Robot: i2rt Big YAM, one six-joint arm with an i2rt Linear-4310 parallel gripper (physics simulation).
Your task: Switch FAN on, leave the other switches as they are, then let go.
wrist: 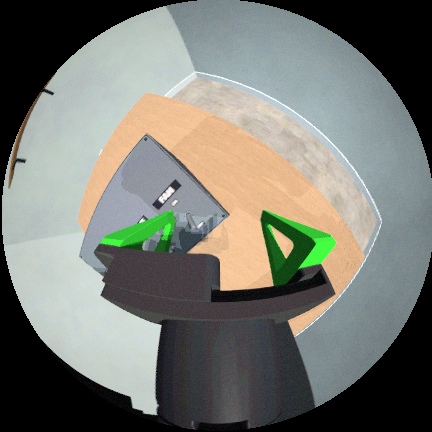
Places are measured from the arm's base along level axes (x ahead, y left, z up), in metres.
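Where they show: gripper, between the fingertips: [217,214].
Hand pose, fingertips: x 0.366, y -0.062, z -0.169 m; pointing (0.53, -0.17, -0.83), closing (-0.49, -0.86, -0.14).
Observation:
After its pixels a point has its place.
A grey switch panel [135,182] {x 0.523, y 0.077, z -0.261 m} lies on the wooden table, left of the middle of the wrist view. A black label reading FAN [166,195] {x 0.464, y 0.035, z -0.295 m} is on it, with a small white mark beside it. The FAN switch lever [190,220] {x 0.387, y 0.015, z -0.302 m}, a small grey toggle, stands near the panel's right corner, just right of my left finger's tip. My gripper [217,214] {x 0.366, y -0.062, z -0.169 m} is open and empty, its green fingers wide apart. The left finger hangs over the panel, the right finger over the table. The left finger hides part of the panel and most of the other switches and labels.
The wooden table [240,155] {x 0.499, y -0.185, z -0.422 m} extends around the panel, and its edges show at the upper left and right. Pale walls and a strip of floor [300,155] lie beyond. A wooden rail [24,125] with dark brackets is at the far left.

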